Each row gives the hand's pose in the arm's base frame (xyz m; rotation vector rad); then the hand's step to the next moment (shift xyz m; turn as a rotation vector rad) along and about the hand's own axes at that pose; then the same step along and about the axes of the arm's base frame.
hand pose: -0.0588 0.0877 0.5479 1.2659 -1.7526 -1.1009
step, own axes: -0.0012 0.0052 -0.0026 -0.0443 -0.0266 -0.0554
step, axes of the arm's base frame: 0.0008 0.0014 0.0057 0.0712 0.0253 -0.0052
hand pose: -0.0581 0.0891 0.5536 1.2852 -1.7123 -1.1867
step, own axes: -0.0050 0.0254 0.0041 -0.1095 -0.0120 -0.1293
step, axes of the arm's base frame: -0.0109 0.0083 0.0223 0.1509 0.0698 0.0348
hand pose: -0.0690 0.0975 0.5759 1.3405 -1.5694 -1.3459
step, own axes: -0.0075 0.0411 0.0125 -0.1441 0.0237 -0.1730
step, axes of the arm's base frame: -0.0210 0.0083 0.0373 0.1904 0.0887 0.0844
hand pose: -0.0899 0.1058 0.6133 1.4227 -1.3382 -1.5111
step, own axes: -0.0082 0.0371 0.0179 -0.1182 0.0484 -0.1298
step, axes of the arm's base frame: -0.0222 0.0022 0.0356 0.1394 0.0681 0.0953
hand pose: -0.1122 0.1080 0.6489 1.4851 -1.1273 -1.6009
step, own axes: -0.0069 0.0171 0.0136 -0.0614 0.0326 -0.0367
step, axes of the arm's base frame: -0.0139 0.0014 0.0181 0.0414 0.0370 0.0556
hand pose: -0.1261 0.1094 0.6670 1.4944 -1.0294 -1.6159
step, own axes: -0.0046 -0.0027 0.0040 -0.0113 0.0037 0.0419
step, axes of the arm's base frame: -0.0035 0.0057 -0.0003 -0.0407 0.0124 0.0091
